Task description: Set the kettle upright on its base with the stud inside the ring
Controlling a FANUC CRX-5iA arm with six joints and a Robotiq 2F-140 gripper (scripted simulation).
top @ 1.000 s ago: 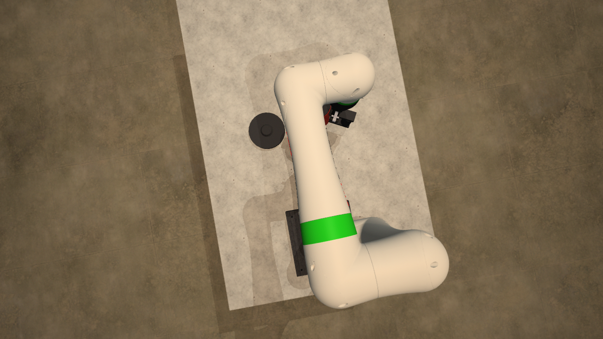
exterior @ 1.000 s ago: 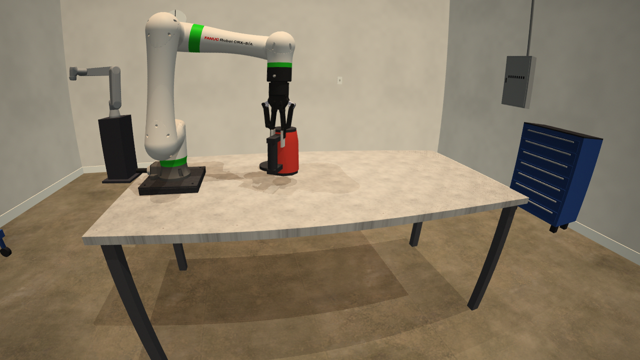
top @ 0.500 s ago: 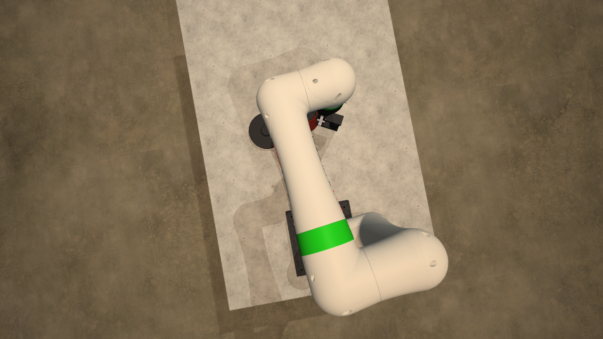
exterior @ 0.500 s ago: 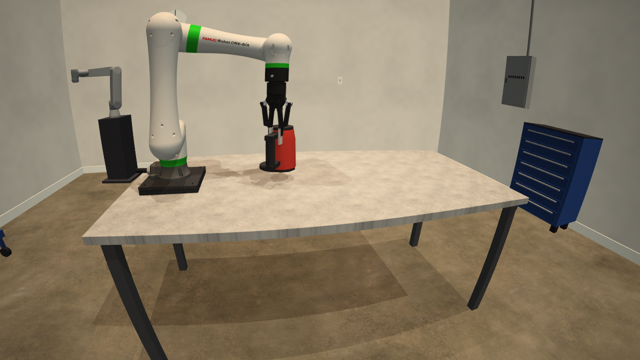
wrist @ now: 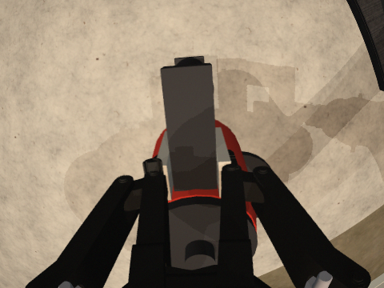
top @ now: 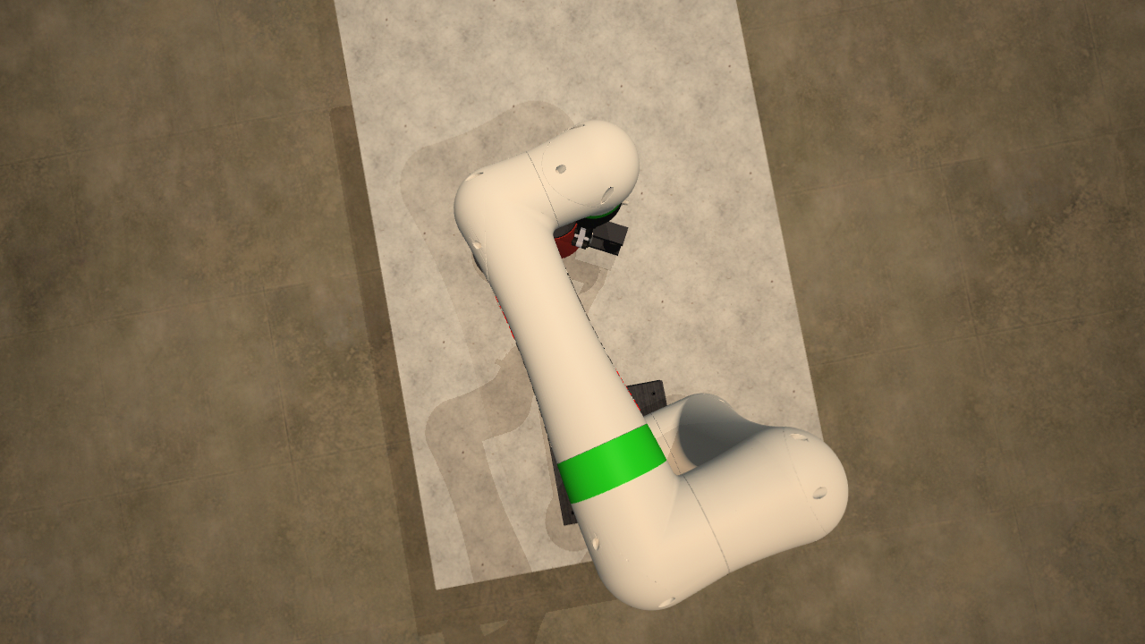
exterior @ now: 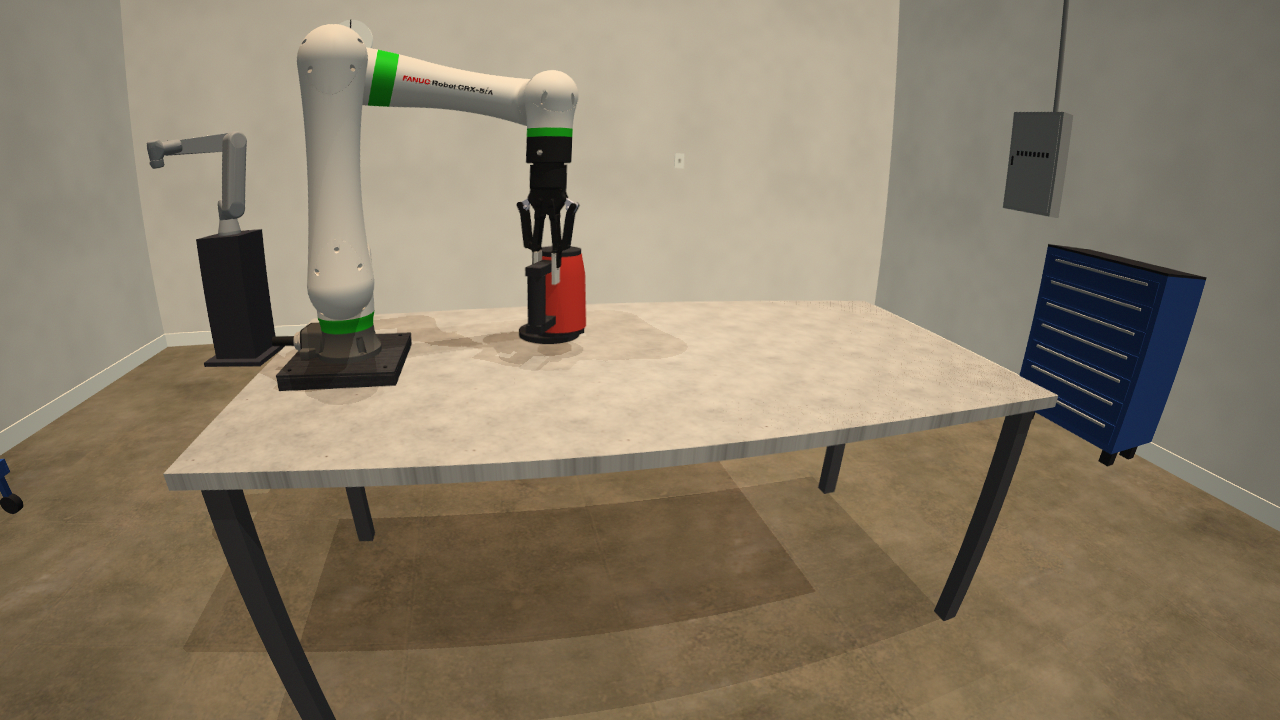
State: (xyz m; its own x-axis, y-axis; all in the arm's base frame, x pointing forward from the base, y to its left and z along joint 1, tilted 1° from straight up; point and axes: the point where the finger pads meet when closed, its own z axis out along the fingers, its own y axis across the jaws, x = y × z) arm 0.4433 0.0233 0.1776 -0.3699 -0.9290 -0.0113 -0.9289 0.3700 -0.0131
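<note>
The red kettle is 1 cm ahead of my hand, 3 cm to the left of it and 6 cm below it. Round my hand: round black base 17 cm to the left, 19 cm below.
</note>
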